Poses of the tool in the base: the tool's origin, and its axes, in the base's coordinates. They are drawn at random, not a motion.
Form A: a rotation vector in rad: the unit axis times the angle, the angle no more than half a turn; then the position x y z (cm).
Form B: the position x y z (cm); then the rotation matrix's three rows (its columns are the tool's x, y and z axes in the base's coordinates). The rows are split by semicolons. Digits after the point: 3 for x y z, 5 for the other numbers.
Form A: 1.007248 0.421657 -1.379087 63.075 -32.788 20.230
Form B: 63.075 -32.788 20.230; 0.20211 0.93310 -0.29746; -0.60720 -0.11892 -0.78560; -0.76841 0.33940 0.54254
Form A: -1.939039 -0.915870 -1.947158 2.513 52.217 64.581
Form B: 2.513 52.217 64.581; -0.08725 0.58008 0.80987; 0.25394 -0.77316 0.58115; 0.96328 0.25637 -0.07985
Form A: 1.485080 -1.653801 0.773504 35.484 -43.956 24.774
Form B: 35.484 -43.956 24.774; -0.02621 -0.98914 -0.14460; -0.52308 0.13683 -0.84123; 0.85188 0.05359 -0.52098
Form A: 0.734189 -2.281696 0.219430 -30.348 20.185 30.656
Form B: -30.348 20.185 30.656; -0.57997 -0.56485 -0.58701; -0.44262 0.82343 -0.35503; 0.68390 0.05392 -0.72758
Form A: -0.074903 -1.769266 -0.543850 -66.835 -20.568 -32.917
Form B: -66.835 -20.568 -32.917; -0.27588 0.33136 -0.90227; -0.23266 0.88776 0.39717; 0.93261 0.31949 -0.16783
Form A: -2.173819 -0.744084 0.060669 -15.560 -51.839 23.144
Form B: -15.560 -51.839 23.144; 0.82433 0.49012 -0.28332; 0.52954 -0.49060 0.69203; 0.20018 -0.72048 -0.66395
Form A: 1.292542 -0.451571 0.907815 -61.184 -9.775 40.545
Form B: -61.184 -9.775 40.545; 0.59166 -0.78301 0.19189; 0.31935 0.00908 -0.94759; 0.74024 0.62194 0.25542
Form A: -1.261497 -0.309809 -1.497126 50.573 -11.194 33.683
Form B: 50.573 -11.194 33.683; 0.16720 0.83158 0.52965; -0.55308 -0.36561 0.74862; 0.81618 -0.41810 0.39880
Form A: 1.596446 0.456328 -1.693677 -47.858 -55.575 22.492
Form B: -47.858 -55.575 22.492; 0.06032 0.71949 -0.69188; -0.27451 -0.65446 -0.70451; -0.95969 0.23243 0.15803
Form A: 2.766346 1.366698 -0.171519 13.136 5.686 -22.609
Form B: 13.136 5.686 -22.609; 0.60292 0.79411 -0.07663; 0.78842 -0.60776 -0.09496; -0.12198 -0.00316 -0.99253
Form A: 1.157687 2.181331 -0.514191 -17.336 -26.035 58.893
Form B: -17.336 -26.035 58.893; -0.43221 0.83839 0.33210; 0.60180 0.54243 -0.58617; -0.67159 -0.05349 -0.73899
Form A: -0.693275 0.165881 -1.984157 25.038 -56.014 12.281
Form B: 25.038 -56.014 12.281; -0.34852 0.76927 0.53549; -0.84751 -0.50265 0.17050; 0.40033 -0.39441 0.82715
